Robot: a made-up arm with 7 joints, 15 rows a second.
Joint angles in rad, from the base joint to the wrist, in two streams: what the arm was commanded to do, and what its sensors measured. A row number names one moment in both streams.
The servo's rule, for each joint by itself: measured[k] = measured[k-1] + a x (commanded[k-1-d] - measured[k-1]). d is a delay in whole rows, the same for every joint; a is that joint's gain. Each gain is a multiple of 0.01, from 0.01 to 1. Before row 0 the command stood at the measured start. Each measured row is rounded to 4 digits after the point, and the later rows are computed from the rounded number. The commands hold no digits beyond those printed.
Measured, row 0:
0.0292 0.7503 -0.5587 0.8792 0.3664 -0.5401 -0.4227
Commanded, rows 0 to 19:
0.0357 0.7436 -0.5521 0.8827 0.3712 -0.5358 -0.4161
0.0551 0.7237 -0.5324 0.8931 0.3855 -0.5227 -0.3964
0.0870 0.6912 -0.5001 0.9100 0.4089 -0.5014 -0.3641
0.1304 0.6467 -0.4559 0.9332 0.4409 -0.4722 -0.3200
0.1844 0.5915 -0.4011 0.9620 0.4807 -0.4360 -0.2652
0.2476 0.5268 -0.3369 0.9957 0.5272 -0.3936 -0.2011
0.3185 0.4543 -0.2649 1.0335 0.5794 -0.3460 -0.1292
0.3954 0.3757 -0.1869 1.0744 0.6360 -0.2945 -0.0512
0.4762 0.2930 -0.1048 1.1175 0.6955 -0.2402 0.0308
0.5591 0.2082 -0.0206 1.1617 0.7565 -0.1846 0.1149
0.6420 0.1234 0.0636 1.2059 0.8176 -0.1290 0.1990
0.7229 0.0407 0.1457 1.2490 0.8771 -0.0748 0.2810
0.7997 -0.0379 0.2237 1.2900 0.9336 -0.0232 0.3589
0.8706 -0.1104 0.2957 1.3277 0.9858 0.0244 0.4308
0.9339 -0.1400 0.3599 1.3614 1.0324 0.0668 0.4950
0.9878 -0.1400 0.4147 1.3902 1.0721 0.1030 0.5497
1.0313 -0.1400 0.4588 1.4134 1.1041 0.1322 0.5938
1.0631 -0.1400 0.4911 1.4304 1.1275 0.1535 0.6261
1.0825 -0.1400 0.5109 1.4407 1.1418 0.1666 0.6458
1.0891 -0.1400 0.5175 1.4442 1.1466 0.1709 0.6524
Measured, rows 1 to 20:
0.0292 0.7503 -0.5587 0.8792 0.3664 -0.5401 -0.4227
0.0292 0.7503 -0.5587 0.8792 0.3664 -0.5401 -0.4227
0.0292 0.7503 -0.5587 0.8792 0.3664 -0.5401 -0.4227
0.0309 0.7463 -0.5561 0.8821 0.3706 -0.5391 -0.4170
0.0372 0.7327 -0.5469 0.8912 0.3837 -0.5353 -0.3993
0.0501 0.7078 -0.5286 0.9068 0.4059 -0.5275 -0.3690
0.0710 0.6711 -0.5002 0.9287 0.4367 -0.5148 -0.3269
0.1005 0.6233 -0.4616 0.9563 0.4754 -0.4967 -0.2738
0.1387 0.5654 -0.4130 0.9890 0.5210 -0.4730 -0.2113
0.1854 0.4987 -0.3552 1.0259 0.5724 -0.4438 -0.1407
0.2400 0.4249 -0.2896 1.0662 0.6284 -0.4095 -0.0637
0.3014 0.3458 -0.2175 1.1088 0.6874 -0.3706 0.0176
0.3684 0.2632 -0.1407 1.1527 0.7482 -0.3278 0.1013
0.4395 0.1793 -0.0610 1.1969 0.8093 -0.2821 0.1853
0.5132 0.0961 0.0196 1.2401 0.8690 -0.2344 0.2676
0.5877 0.0157 0.0992 1.2815 0.9258 -0.1858 0.3461
0.6613 -0.0600 0.1758 1.3198 0.9786 -0.1375 0.4189
0.7322 -0.1080 0.2476 1.3543 1.0259 -0.0905 0.4843
0.7987 -0.1272 0.3128 1.3841 1.0666 -0.0460 0.5405
0.8592 -0.1349 0.3697 1.4084 1.0996 -0.0050 0.5863
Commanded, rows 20 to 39:
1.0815 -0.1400 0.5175 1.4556 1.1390 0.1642 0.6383
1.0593 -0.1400 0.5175 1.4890 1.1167 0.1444 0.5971
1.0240 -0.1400 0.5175 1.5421 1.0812 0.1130 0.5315
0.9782 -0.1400 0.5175 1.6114 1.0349 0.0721 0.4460
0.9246 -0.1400 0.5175 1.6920 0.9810 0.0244 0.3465
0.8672 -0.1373 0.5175 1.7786 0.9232 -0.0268 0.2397
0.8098 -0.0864 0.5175 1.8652 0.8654 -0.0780 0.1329
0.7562 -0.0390 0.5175 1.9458 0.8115 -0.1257 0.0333
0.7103 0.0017 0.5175 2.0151 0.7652 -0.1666 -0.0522
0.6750 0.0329 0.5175 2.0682 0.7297 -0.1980 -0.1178
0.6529 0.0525 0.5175 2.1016 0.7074 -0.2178 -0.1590
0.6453 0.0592 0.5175 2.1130 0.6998 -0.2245 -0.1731
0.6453 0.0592 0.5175 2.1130 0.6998 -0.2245 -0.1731
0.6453 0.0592 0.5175 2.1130 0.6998 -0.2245 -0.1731
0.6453 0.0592 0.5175 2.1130 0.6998 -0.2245 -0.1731
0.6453 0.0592 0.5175 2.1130 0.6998 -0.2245 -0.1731
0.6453 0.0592 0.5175 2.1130 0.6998 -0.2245 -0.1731
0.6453 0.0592 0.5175 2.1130 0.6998 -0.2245 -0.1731
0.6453 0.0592 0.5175 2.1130 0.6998 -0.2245 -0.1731
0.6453 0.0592 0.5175 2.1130 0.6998 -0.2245 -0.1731
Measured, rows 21 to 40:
0.9122 -0.1380 0.4170 1.4267 1.1242 0.0315 0.6205
0.9565 -0.1392 0.4536 1.4383 1.1397 0.0626 0.6423
0.9910 -0.1397 0.4785 1.4432 1.1458 0.0875 0.6510
1.0145 -0.1399 0.4937 1.4535 1.1398 0.1051 0.6401
1.0261 -0.1400 0.5030 1.4830 1.1195 0.1141 0.6031
1.0256 -0.1400 0.5087 1.5321 1.0858 0.1138 0.5415
1.0133 -0.1400 0.5121 1.5979 1.0410 0.1042 0.4594
0.9902 -0.1400 0.5142 1.6760 0.9882 0.0858 0.3623
0.9582 -0.1384 0.5155 1.7612 0.9310 0.0599 0.2569
0.9196 -0.1072 0.5163 1.8475 0.8733 0.0282 0.1503
0.8771 -0.0663 0.5168 1.9291 0.8189 -0.0072 0.0497
0.8337 -0.0255 0.5171 2.0005 0.7716 -0.0439 -0.0379
0.7924 0.0095 0.5173 2.0567 0.7347 -0.0793 -0.1066
0.7561 0.0353 0.5174 2.0940 0.7107 -0.1112 -0.1517
0.7273 0.0496 0.5174 2.1098 0.7011 -0.1373 -0.1701
0.7060 0.0554 0.5174 2.1125 0.7000 -0.1574 -0.1727
0.6902 0.0577 0.5174 2.1129 0.6998 -0.1728 -0.1730
0.6785 0.0586 0.5174 2.1130 0.6998 -0.1847 -0.1731
0.6699 0.0590 0.5174 2.1130 0.6998 -0.1939 -0.1731
0.6635 0.0591 0.5174 2.1130 0.6998 -0.2009 -0.1731

